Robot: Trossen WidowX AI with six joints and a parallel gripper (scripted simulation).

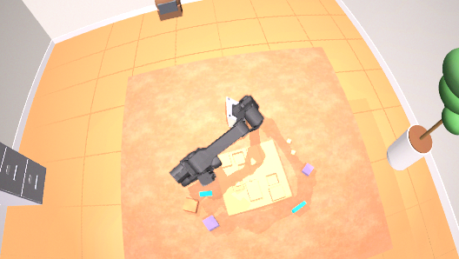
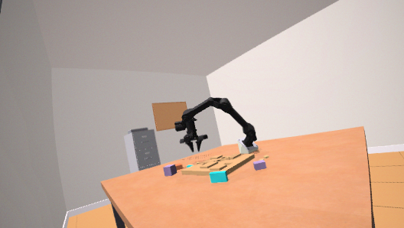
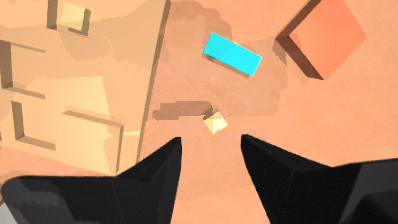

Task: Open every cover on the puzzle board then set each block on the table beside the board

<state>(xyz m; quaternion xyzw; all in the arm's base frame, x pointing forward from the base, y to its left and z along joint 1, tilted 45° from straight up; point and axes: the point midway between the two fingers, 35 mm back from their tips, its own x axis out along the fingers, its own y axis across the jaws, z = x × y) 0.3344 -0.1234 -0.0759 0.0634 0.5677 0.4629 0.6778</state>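
Right now my gripper tip is 80 mm above the cyan block, 60 mm short of it and 10 mm to the right of it. From my gripper tip the other things lie so: orange block 130 mm ahead, 70 mm below, 60 mm to the right.
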